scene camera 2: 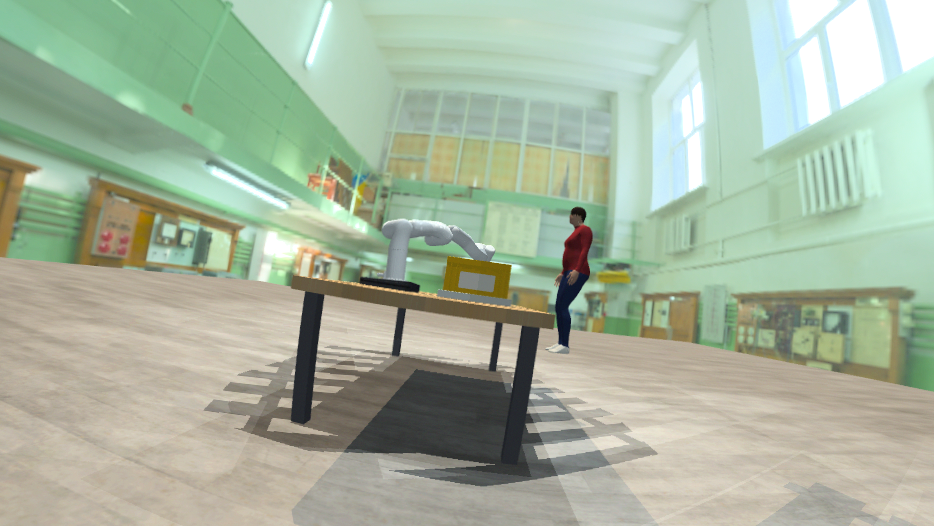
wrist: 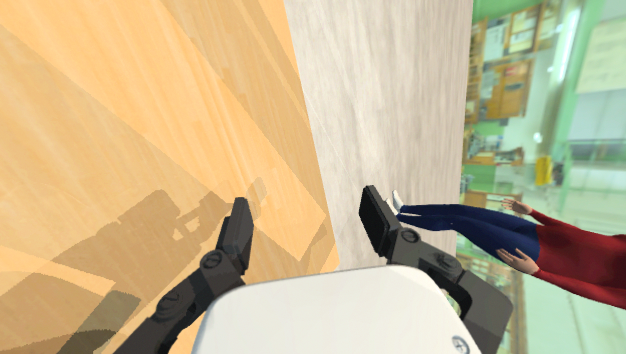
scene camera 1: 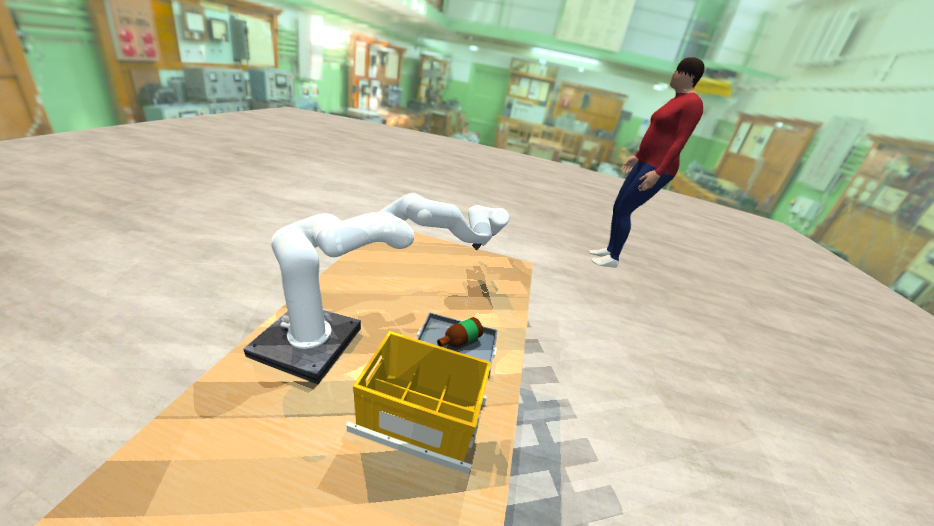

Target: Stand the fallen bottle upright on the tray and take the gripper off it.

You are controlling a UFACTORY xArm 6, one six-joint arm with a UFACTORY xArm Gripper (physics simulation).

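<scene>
A brown bottle with a green label lies on its side on the grey tray, its neck toward the left in scene camera 1. The tray lies on the table behind the yellow crate, which hides part of it. My gripper is open, with its two black fingers wide apart and nothing between them. In scene camera 1 a small dark part of the gripper shows under the arm's end, above the table and beyond the tray, apart from the bottle. The bottle does not show in the wrist view or in scene camera 2.
The yellow crate with compartments stands on the wooden table, in front of the tray. The arm's black base plate is left of the crate. A person in red stands beyond the table.
</scene>
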